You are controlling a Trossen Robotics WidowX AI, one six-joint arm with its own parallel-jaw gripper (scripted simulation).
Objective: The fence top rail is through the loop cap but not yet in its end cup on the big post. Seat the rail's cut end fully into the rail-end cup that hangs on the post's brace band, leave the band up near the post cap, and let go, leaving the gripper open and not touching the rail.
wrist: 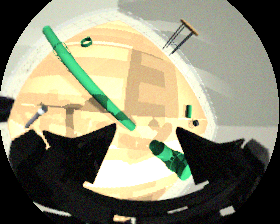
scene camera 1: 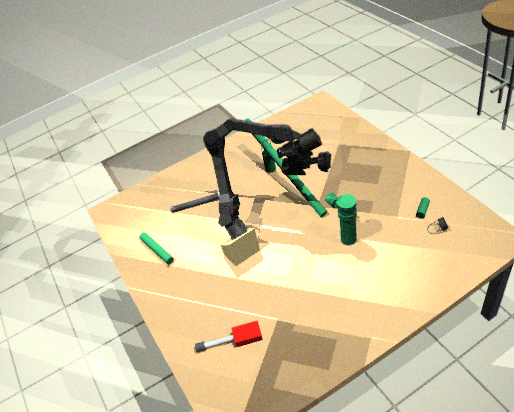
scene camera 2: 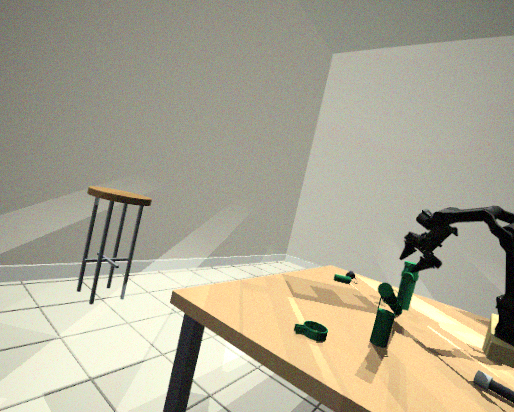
Labels:
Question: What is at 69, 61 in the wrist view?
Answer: A green top rail.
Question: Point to a big green post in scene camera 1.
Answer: At 348, 229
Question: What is my gripper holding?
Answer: Nothing.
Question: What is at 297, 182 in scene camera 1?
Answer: A green top rail.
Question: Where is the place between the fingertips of my gripper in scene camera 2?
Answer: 405, 265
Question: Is my gripper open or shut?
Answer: Open.

